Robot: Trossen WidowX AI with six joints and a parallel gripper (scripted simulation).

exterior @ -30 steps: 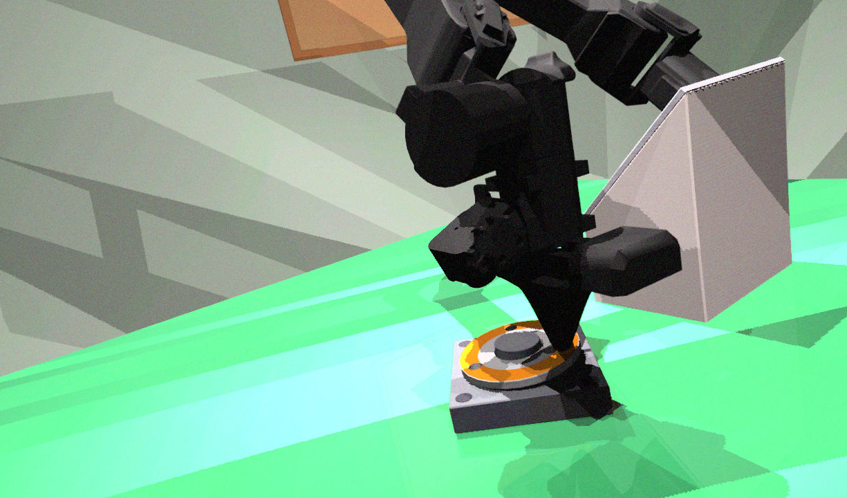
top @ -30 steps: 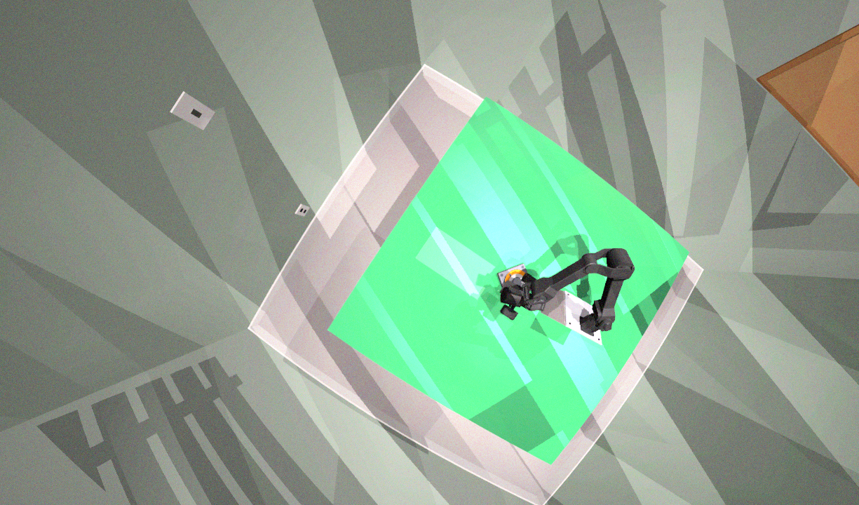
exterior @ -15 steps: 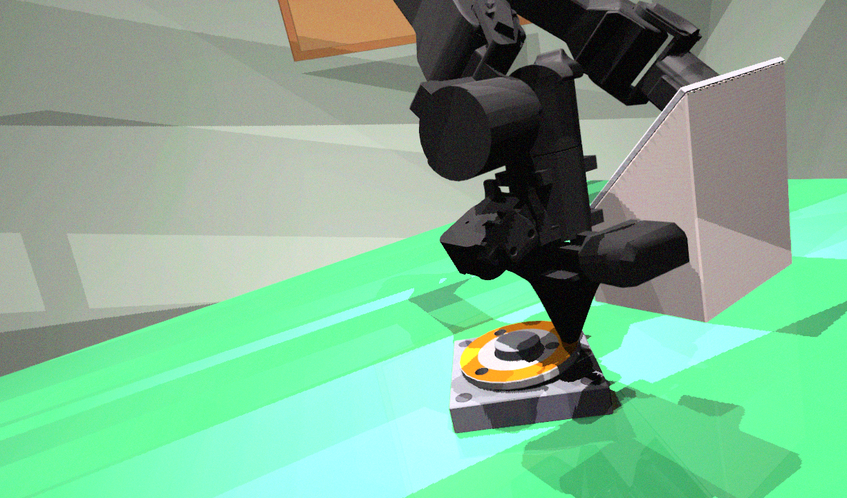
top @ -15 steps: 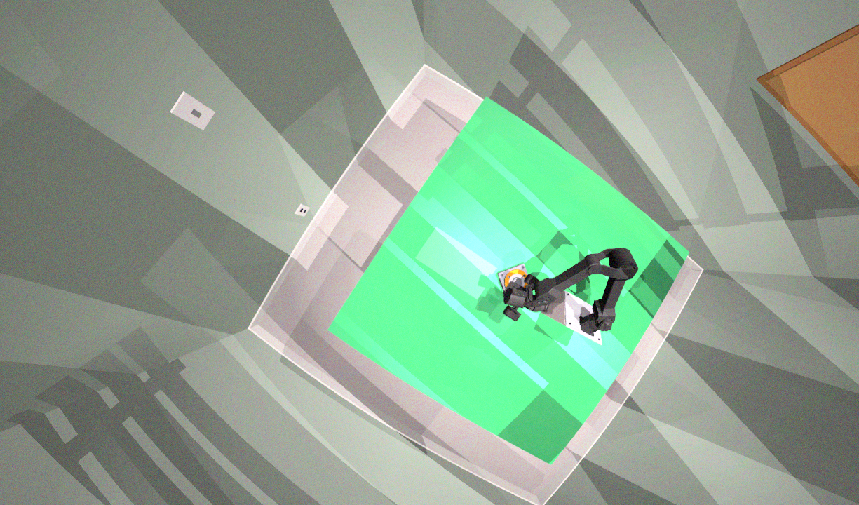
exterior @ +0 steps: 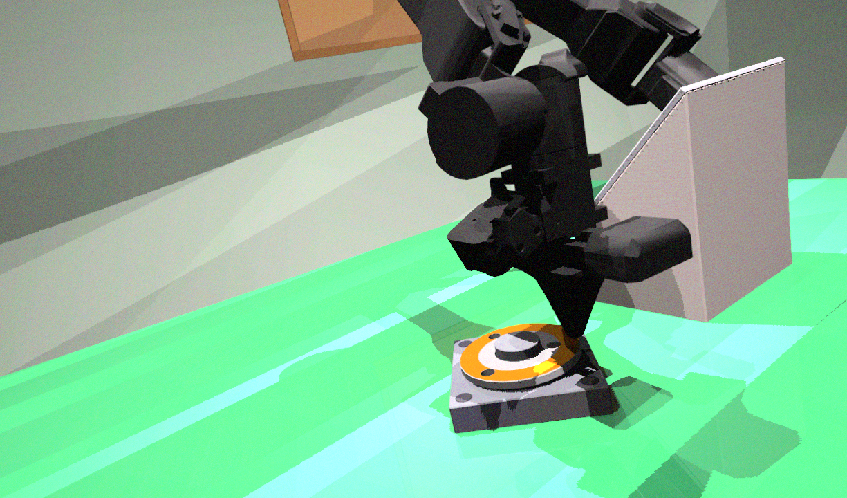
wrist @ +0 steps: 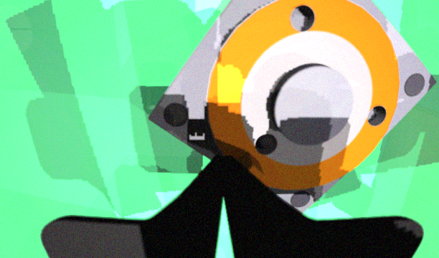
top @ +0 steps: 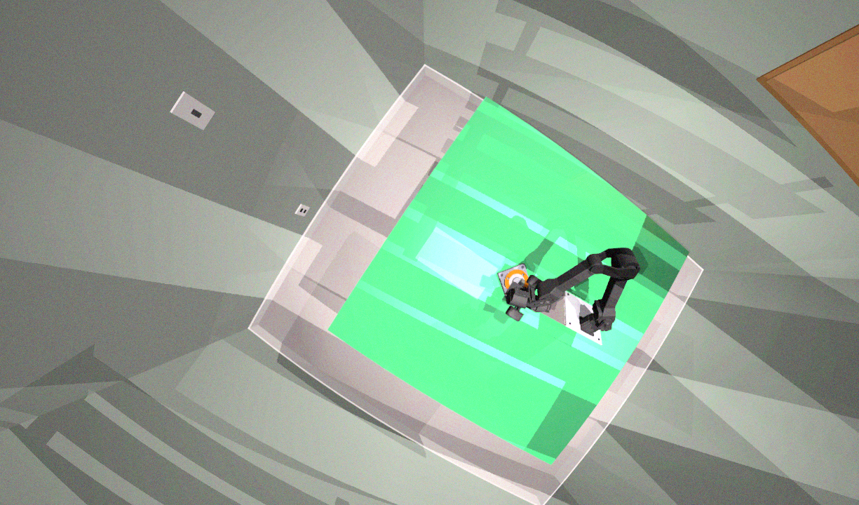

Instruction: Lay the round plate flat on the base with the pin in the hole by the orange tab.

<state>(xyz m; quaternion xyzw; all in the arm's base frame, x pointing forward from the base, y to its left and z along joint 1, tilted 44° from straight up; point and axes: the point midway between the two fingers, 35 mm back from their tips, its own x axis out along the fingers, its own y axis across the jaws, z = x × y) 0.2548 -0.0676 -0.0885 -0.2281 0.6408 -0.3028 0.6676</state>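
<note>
Right now my gripper tip is 1 cm short of the round plate, 3 cm to the left of it and 1 cm above it. Also, from my gripper tip: square base 2 cm ahead, 5 cm to the right, 2 cm below.
</note>
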